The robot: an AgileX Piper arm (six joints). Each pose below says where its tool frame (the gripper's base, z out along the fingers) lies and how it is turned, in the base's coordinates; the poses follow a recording.
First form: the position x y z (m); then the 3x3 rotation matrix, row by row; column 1 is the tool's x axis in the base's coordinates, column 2 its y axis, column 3 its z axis. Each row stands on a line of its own.
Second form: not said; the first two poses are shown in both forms.
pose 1, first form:
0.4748 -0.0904 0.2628
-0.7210 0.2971 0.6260
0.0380 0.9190 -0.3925
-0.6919 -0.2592 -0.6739
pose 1, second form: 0.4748 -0.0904 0.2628 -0.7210 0.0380 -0.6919 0.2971 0.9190 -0.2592
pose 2, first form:
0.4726 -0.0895 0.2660
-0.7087 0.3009 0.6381
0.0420 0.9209 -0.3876
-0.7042 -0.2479 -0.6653
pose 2, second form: 0.4726 -0.0895 0.2660 -0.7087 0.0420 -0.7042 0.3009 0.9209 -0.2479
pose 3, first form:
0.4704 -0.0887 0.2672
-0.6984 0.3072 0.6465
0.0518 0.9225 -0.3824
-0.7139 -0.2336 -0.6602
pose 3, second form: 0.4704 -0.0887 0.2672 -0.6984 0.0518 -0.7139 0.3072 0.9225 -0.2336
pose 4, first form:
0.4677 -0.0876 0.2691
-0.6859 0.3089 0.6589
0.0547 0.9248 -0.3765
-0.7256 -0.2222 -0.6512
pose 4, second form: 0.4677 -0.0876 0.2691 -0.6859 0.0547 -0.7256 0.3089 0.9248 -0.2222
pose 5, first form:
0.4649 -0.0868 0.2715
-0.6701 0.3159 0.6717
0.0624 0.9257 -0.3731
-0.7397 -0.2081 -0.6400
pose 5, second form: 0.4649 -0.0868 0.2715 -0.6701 0.0624 -0.7397 0.3159 0.9257 -0.2081
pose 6, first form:
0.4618 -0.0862 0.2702
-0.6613 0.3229 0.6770
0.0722 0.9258 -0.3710
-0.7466 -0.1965 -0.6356
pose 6, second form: 0.4618 -0.0862 0.2702 -0.6613 0.0722 -0.7466 0.3229 0.9258 -0.1965
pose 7, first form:
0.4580 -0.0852 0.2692
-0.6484 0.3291 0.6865
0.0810 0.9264 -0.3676
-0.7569 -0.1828 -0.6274
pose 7, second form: 0.4580 -0.0852 0.2692 -0.6484 0.0810 -0.7569 0.3291 0.9264 -0.1828
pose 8, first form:
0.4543 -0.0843 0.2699
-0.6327 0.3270 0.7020
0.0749 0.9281 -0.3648
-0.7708 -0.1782 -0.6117
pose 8, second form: 0.4543 -0.0843 0.2699 -0.6327 0.0749 -0.7708 0.3270 0.9281 -0.1782
